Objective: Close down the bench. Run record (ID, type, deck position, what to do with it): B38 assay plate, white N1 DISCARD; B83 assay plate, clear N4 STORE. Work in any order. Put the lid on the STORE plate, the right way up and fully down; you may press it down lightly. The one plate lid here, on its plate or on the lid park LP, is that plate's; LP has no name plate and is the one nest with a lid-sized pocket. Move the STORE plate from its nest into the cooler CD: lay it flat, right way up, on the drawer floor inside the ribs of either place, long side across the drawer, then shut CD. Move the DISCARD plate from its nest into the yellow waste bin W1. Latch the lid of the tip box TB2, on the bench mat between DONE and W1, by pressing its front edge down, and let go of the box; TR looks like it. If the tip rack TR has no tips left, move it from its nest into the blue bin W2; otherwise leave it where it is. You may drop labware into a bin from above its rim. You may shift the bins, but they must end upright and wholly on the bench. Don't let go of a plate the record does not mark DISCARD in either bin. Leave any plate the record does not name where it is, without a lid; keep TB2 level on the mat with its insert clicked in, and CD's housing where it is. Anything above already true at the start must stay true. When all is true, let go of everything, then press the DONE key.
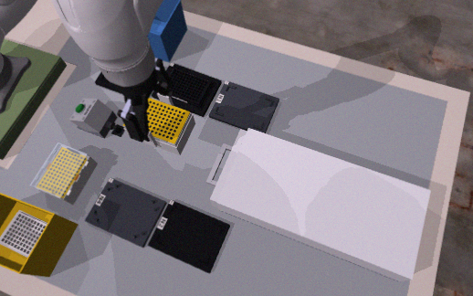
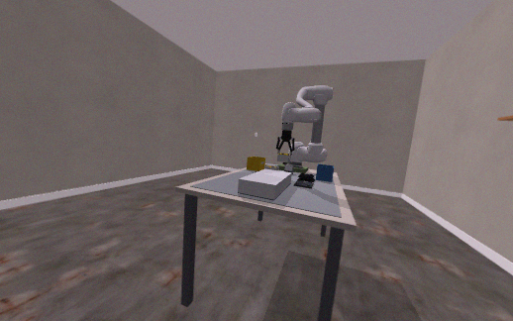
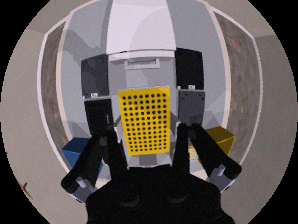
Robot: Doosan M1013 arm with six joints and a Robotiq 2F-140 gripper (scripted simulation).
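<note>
Right now the done key is 26 cm behind my hand, 12 cm below it and 4 cm to the left of it. Round my hand: black plate 19 cm to the left, 17 cm below, 2 cm behind; then yellow tip rack 1 cm below, 1 cm behind; then flat grey lid 24 cm ahead, 16 cm below, 3 cm to the right.
</note>
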